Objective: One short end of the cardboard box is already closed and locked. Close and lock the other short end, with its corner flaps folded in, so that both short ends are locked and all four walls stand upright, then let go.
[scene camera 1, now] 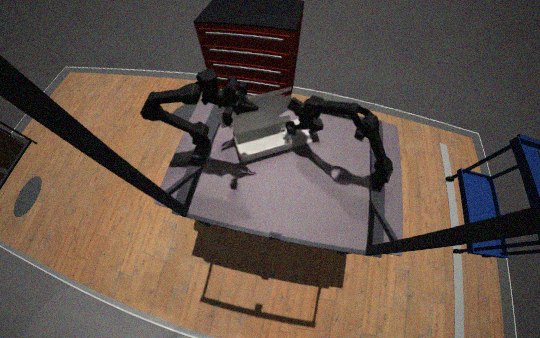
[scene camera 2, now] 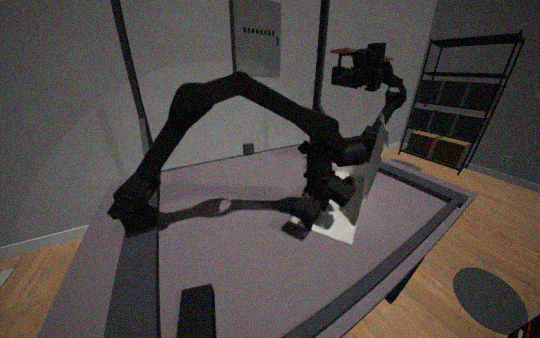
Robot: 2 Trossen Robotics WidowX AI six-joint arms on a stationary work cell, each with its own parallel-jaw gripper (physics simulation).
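Where they show: left gripper, fingertip midpoint: (scene camera 1: pixel 258 108) (scene camera 2: pixel 334 79); right gripper, fingertip midpoint: (scene camera 1: pixel 301 133) (scene camera 2: pixel 316 219); left arm's base at its link origin: (scene camera 1: pixel 203 144) (scene camera 2: pixel 367 159); right arm's base at its link origin: (scene camera 1: pixel 378 178) (scene camera 2: pixel 141 225).
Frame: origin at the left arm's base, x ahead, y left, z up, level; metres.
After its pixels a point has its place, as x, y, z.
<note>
The cardboard box (scene camera 1: pixel 262 146) @[0.302, 0.061, -0.020] (scene camera 2: pixel 342 231) @[0.457, 0.246, -0.017] stands on the table (scene camera 1: pixel 300 200) @[0.538, -0.183, -0.019] (scene camera 2: pixel 240 260) @[0.715, 0.194, -0.019], its pale inside lit. Its large grey lid panel (scene camera 1: pixel 275 106) @[0.334, 0.212, 0.129] (scene camera 2: pixel 376 157) @[0.306, 0.198, 0.142] rises at the back in scene camera 1. A front wall shows low along its near side. My left gripper (scene camera 1: pixel 254 107) @[0.306, 0.006, 0.337] is shut and empty beside the lid's left part in scene camera 1; its fingertips cannot be made out in scene camera 2. My right gripper (scene camera 1: pixel 302 132) @[0.488, 0.180, -0.015] (scene camera 2: pixel 322 207) is open and empty at the box's right end in scene camera 1. It hides much of that end; its corner flaps and lock cannot be made out.
A red drawer cabinet (scene camera 1: pixel 249 55) stands behind the table in scene camera 1. Dark frame posts (scene camera 1: pixel 100 150) @[0.040, -0.359, 0.574] (scene camera 2: pixel 131 70) @[0.881, -0.340, 0.378] rise around the table. A blue cart (scene camera 1: pixel 479 187) stands on the floor at the right. A dark shelf rack (scene camera 2: pixel 477 39) stands at the back right in scene camera 2.
</note>
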